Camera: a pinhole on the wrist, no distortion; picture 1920 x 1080 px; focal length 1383.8 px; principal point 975.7 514.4 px. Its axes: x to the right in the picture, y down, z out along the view. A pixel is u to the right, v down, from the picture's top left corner.
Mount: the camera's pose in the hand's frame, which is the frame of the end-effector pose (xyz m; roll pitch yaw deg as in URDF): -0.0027 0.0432 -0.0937 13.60 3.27 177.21
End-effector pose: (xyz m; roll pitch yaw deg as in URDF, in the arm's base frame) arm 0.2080 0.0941 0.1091 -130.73 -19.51 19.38
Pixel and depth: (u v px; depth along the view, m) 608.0 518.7 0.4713
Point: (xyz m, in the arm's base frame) 0.3483 0.3395 -0.1908
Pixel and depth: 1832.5 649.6 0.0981
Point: 0.1748 0.0410 0.0432
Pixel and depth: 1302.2 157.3 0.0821
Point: 0.2256 0.0259 0.0532
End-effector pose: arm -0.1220 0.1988 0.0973 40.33 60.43 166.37
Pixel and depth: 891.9 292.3 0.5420
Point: -0.5161 0.3700 0.3243
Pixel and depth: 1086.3 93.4 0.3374
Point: -0.3690 0.2213 0.2804
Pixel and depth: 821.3 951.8 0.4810
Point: -0.3397 0.5201 0.2368
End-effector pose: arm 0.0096 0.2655 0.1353 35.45 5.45 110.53
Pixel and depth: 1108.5 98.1 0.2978
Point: -0.0460 0.2296 0.3957
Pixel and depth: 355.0 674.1 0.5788
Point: 0.1069 0.5902 0.5776
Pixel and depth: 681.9 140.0 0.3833
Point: -0.0613 0.3461 0.4718
